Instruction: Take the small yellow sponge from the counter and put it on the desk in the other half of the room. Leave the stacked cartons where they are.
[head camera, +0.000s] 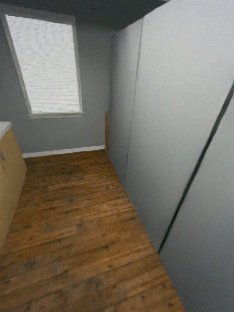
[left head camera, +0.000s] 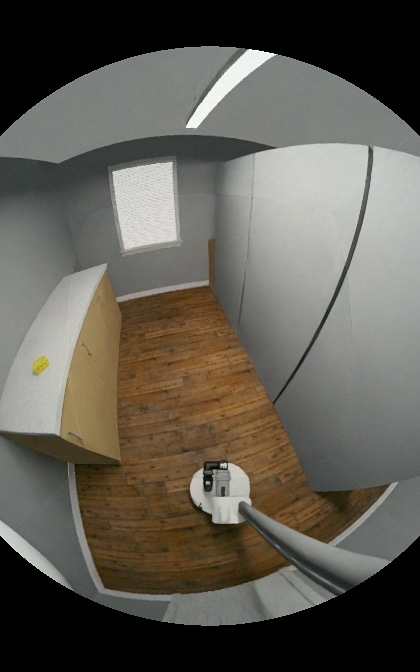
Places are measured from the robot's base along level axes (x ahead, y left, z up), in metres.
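Where they show: end effector, tool point: (left head camera: 207, 507).
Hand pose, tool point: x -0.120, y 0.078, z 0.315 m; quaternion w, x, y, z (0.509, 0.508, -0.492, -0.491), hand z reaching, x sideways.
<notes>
Each offset is from my tool point to the centre of the thing. "spot": to the spot under its first point. Level surfaces: height alone.
The small yellow sponge {0.975 m left, 0.563 m ahead, 0.590 m up} (left head camera: 40, 365) lies on the white top of the counter {0.567 m up} (left head camera: 80, 305) at the left in the left head camera view. The counter's near corner part also shows at the left edge of the head camera view, as a wooden front {spot: 1.082 m left, 1.466 m ahead, 0.095 m up} (head camera: 11, 175) with a pale top. The sponge does not show there. My folded wrist shows above my round white base, low in the left head camera view, to the right of the counter and apart from it. I cannot make out the gripper's fingers or whether they are open. The desk and the stacked cartons do not show.
A tall grey partition (head camera: 170, 115) (left head camera: 300, 225) with a dark vertical seam runs along the right side. A window (head camera: 45, 65) (left head camera: 145, 205) is in the far wall. Wooden floor {0.343 m down} (head camera: 75, 220) (left head camera: 170, 380) runs between counter and partition. A brown upright strip (head camera: 107, 132) (left head camera: 211, 265) stands by the partition's far end.
</notes>
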